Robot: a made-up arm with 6 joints.
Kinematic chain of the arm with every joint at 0, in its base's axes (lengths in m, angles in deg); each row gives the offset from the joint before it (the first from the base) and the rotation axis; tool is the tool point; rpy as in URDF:
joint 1: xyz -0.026 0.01 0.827 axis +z
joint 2: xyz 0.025 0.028 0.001 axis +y
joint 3: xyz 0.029 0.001 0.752 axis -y
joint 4: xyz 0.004 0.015 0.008 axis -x
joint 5: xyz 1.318 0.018 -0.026 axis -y
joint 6: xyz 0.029 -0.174 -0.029 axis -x
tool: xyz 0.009 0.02 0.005 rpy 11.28 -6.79 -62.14
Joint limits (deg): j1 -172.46..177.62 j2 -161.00..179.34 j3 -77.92..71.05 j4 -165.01..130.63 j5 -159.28..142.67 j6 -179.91..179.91
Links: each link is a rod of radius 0.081 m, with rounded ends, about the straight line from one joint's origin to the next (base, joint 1, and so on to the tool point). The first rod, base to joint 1, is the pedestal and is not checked.
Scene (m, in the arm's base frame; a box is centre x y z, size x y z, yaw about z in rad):
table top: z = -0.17
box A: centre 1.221 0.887 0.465 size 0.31 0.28 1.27 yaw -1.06
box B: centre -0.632 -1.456 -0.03 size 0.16 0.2 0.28 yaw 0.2
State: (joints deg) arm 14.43 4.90 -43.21 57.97 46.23 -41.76
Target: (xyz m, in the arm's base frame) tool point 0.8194 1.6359 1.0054
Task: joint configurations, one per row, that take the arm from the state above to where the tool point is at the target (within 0.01 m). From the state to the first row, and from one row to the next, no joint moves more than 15 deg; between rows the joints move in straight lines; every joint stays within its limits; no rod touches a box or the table.
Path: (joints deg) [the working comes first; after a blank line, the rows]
Joints at the target: 63.26 39.33 17.18 65.15 45.05 -41.63
Straight joint move there: touches box A.

1: 27.68 9.72 -38.69 62.33 45.66 -42.67
2: 40.92 14.53 -34.16 66.69 45.09 -43.58
3: 54.17 19.35 -29.64 71.05 44.52 -44.49
4: 67.42 24.16 -25.12 75.41 43.96 -45.40
5: 66.03 29.22 -11.02 71.99 44.32 -44.14
6: 64.65 34.27 3.08 68.57 44.69 -42.88
7: 63.26 39.33 17.18 65.15 45.05 -41.63

